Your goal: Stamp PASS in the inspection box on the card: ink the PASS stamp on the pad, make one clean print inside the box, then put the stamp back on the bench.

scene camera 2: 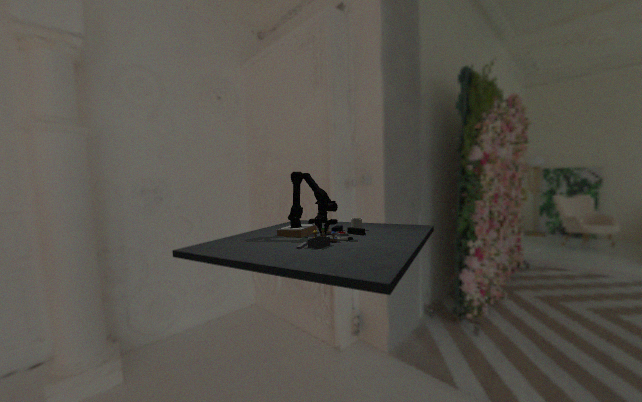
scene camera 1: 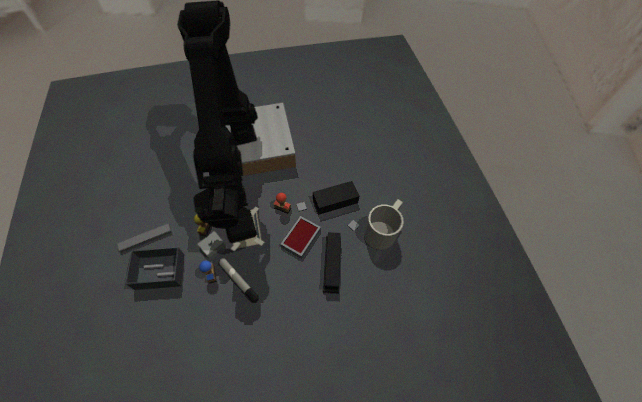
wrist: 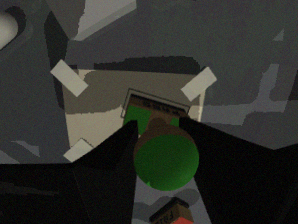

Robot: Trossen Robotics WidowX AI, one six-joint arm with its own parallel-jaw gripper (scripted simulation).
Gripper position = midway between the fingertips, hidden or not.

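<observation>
Green-knobbed stamp (wrist: 165, 157). Dark tray (scene camera 1: 154, 268); out of frame in the wrist view. My gripper (scene camera 1: 240, 219), same gripper (wrist: 158, 125).
</observation>
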